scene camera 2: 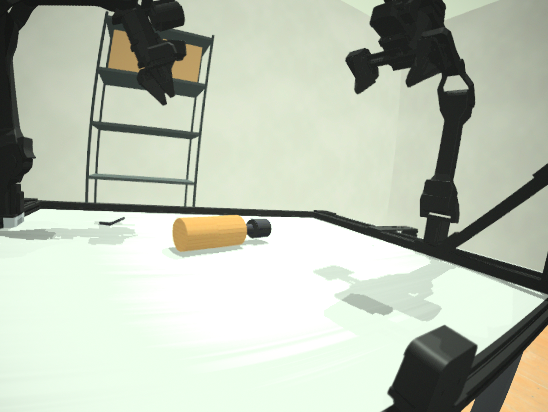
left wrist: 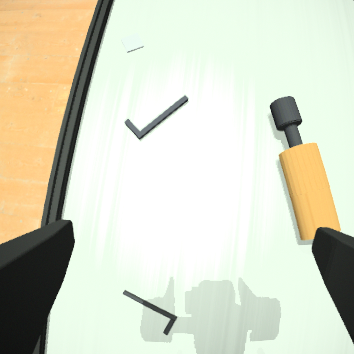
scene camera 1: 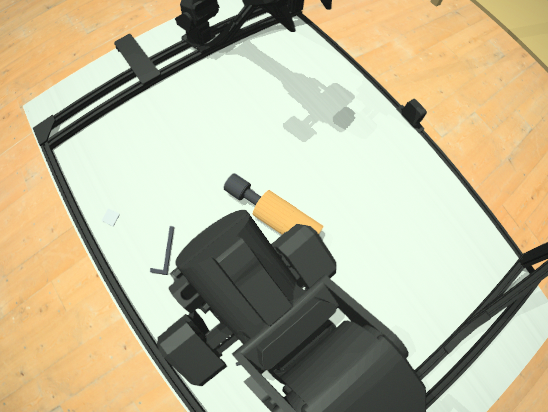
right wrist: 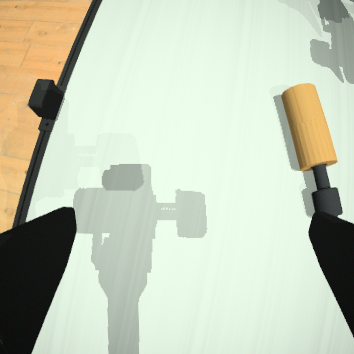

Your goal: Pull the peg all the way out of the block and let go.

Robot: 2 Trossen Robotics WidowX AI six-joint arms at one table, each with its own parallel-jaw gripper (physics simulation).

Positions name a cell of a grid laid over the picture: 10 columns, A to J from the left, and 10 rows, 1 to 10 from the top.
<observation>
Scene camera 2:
my left gripper: D3
my right gripper: G3
tan wooden cylinder block: D6
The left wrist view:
my left gripper: F7
tan wooden cylinder block: I6
dark peg: I4
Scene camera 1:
my left gripper: E7
tan wooden cylinder block: F6
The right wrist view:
my right gripper: F7
tan wooden cylinder block: I5
dark peg: J6
</observation>
